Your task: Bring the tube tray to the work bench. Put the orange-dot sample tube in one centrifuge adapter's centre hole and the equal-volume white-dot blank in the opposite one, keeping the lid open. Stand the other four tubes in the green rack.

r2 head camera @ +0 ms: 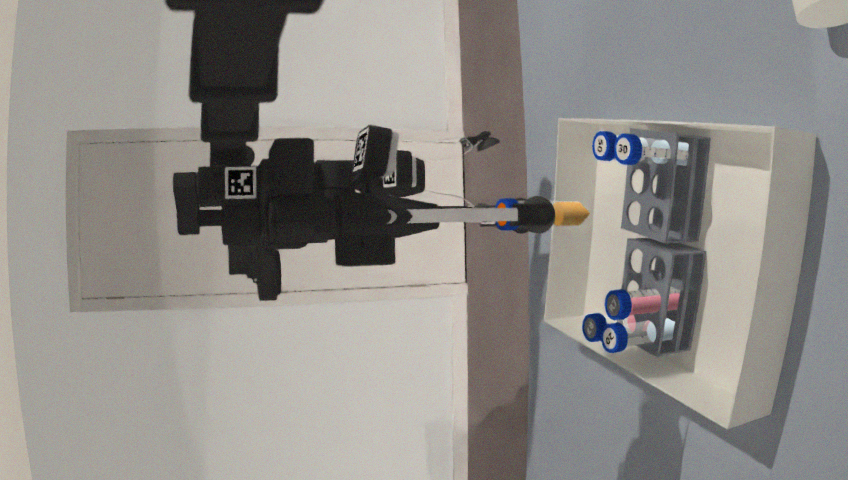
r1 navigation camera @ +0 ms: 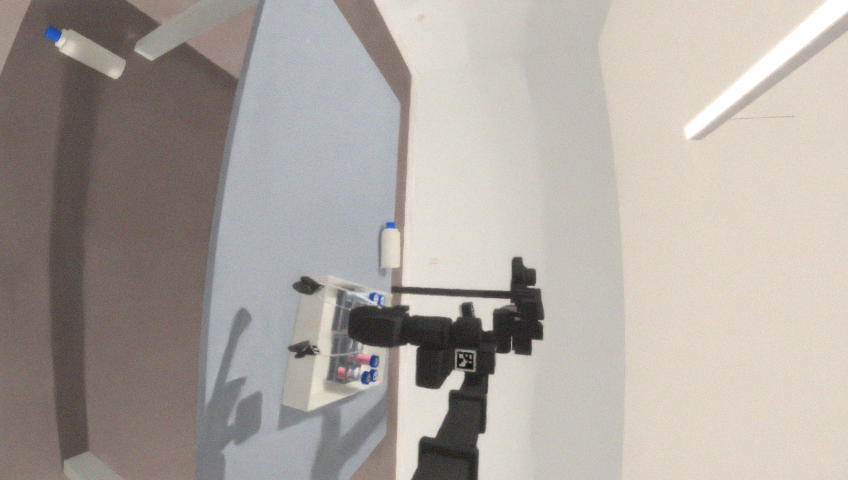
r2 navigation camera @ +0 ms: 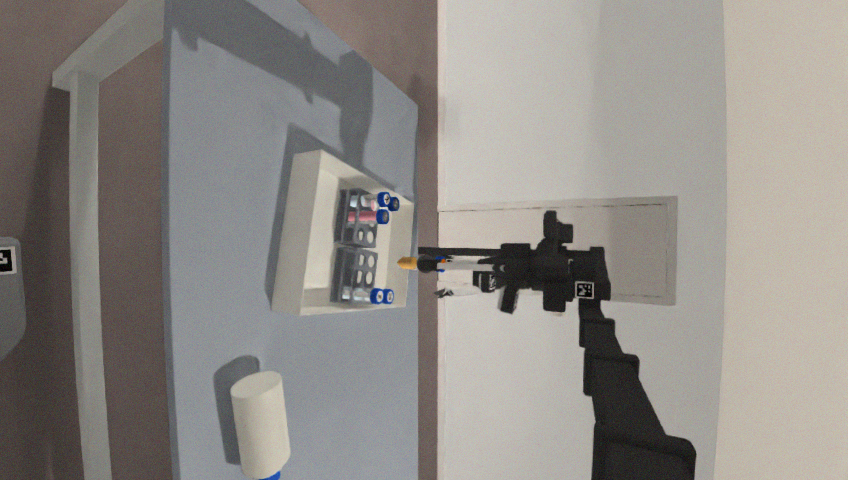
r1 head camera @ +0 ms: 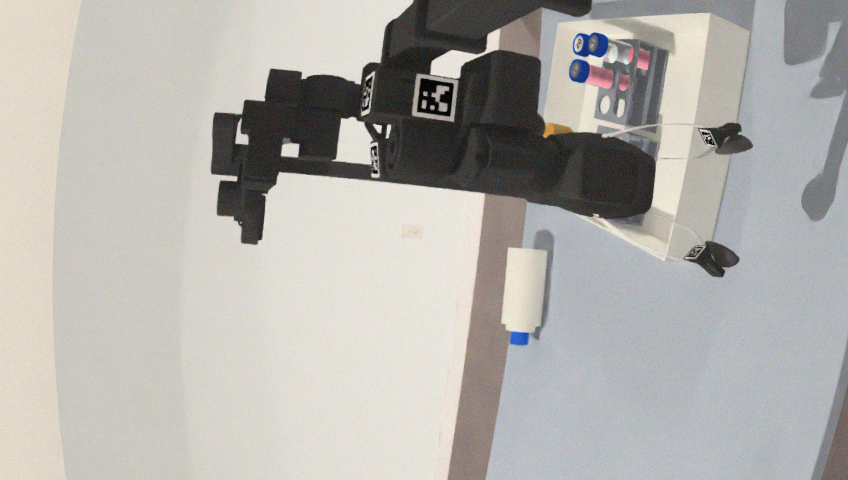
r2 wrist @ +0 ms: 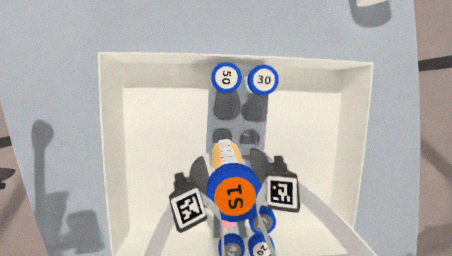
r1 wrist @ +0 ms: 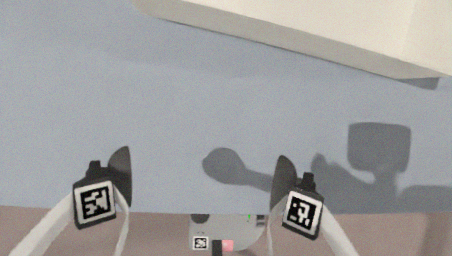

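Note:
The r2 gripper (r2 head camera: 534,214) (r2 navigation camera: 427,263) (r2 wrist: 230,165) is shut on the orange-dot tube S1 (r2 head camera: 569,212) (r2 navigation camera: 407,262) (r2 wrist: 235,196), held upright above the tray (r1 head camera: 723,77) (r1 navigation camera: 306,371) (r2 head camera: 773,267) (r2 navigation camera: 297,237) (r2 wrist: 112,150). In the tray, one grey rack (r2 head camera: 690,208) holds white-dot tubes 50 (r2 head camera: 604,145) (r2 wrist: 226,77) and 30 (r2 head camera: 627,148) (r2 wrist: 263,80). The other grey rack (r2 head camera: 684,267) holds white-dot tube 20 (r2 head camera: 612,337) (r2 wrist: 261,248) and two grey-dot tubes (r2 head camera: 617,304) (r2 head camera: 593,327). The r1 gripper (r1 head camera: 727,199) (r1 navigation camera: 304,316) (r1 wrist: 202,180) is open beside the tray. The centrifuge and green rack do not show.
A white blue-capped bottle (r1 head camera: 523,285) (r1 navigation camera: 390,246) (r2 navigation camera: 260,422) stands on the blue-grey table (r1 head camera: 624,356) (r1 navigation camera: 297,148) (r2 navigation camera: 333,368). Another bottle (r1 navigation camera: 92,53) shows beyond the table edge. The r1 arm reaches over the tray. Part of a grey robot base (r1 wrist: 225,230) shows below the table edge.

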